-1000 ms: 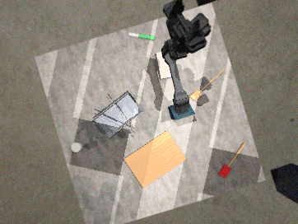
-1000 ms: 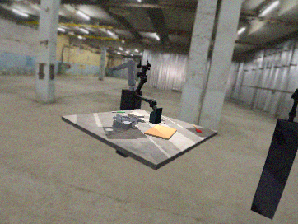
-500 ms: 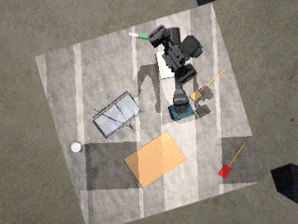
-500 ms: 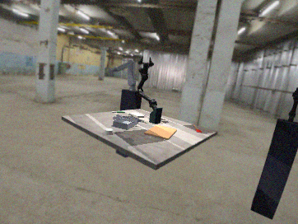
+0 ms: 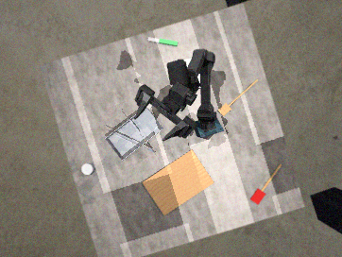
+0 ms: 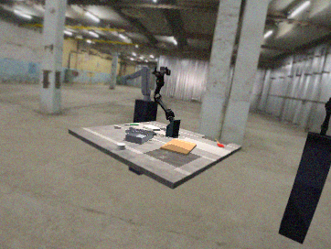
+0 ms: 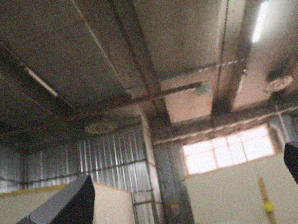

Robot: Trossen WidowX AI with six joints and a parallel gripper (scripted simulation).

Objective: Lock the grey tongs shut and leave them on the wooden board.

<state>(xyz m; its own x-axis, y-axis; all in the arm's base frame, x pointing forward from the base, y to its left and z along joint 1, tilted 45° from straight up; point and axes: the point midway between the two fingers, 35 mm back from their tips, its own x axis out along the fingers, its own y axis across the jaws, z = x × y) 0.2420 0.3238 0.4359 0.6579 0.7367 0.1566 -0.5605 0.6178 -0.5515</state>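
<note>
Now: gripper tip 16 cm short of the grey roasting tin, 2 cm to the left of it and 69 cm above it. Round my gripper tip: pad 28 cm behind, 25 cm to the right, 70 cm below; then wooden board 1 cm ahead, 34 cm to the left, 71 cm below; then white puck 49 cm ahead, 9 cm to the left, 70 cm below.
</note>
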